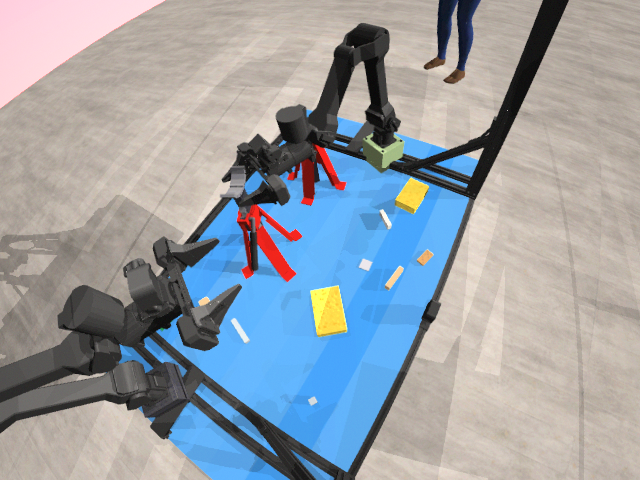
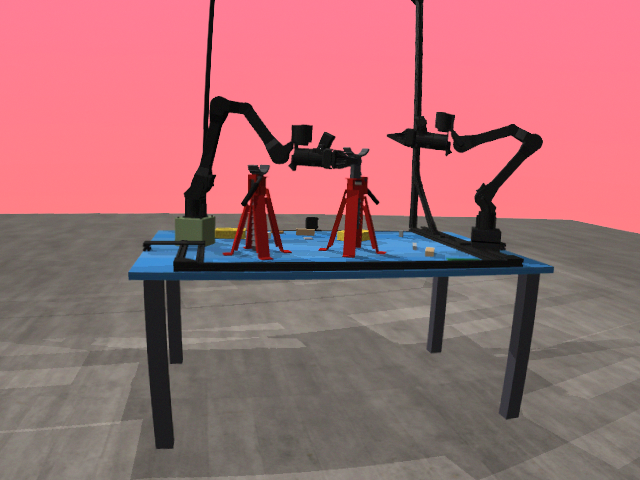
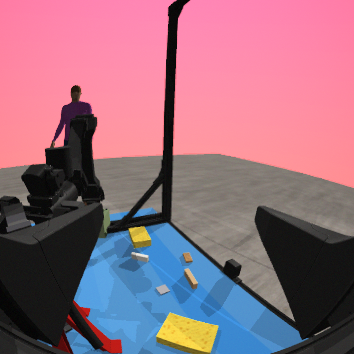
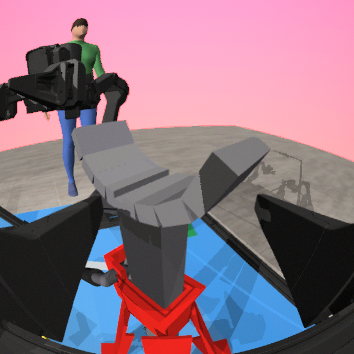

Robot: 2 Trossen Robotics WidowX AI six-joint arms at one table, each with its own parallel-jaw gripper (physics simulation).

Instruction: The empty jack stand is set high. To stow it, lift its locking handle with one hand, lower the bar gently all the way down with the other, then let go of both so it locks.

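The high-set red jack stand (image 1: 273, 254) (image 2: 354, 217) (image 4: 165, 322) stands upright. Its grey bar (image 2: 355, 170) (image 4: 155, 260) is raised well out of the red collar, with the grey saddle (image 1: 236, 180) (image 4: 145, 192) on top. Its dark locking handle (image 1: 253, 245) (image 2: 373, 196) (image 3: 85, 325) (image 4: 101, 278) slants down at its side. My right gripper (image 1: 233, 191) (image 2: 356, 159) (image 4: 180, 203) is open at saddle height, its fingers apart on either side of the bar and saddle. My left gripper (image 1: 228, 263) (image 2: 388, 135) (image 3: 181, 213) is open and empty, in the air away from the handle.
A second red jack stand (image 1: 308, 180) (image 2: 260, 222) stands beside it, its saddle (image 2: 258, 168) low. Yellow sponges (image 1: 328, 311) (image 1: 412, 195) and several small blocks lie on the blue table (image 1: 289, 361). A black frame (image 1: 403, 400) borders the table.
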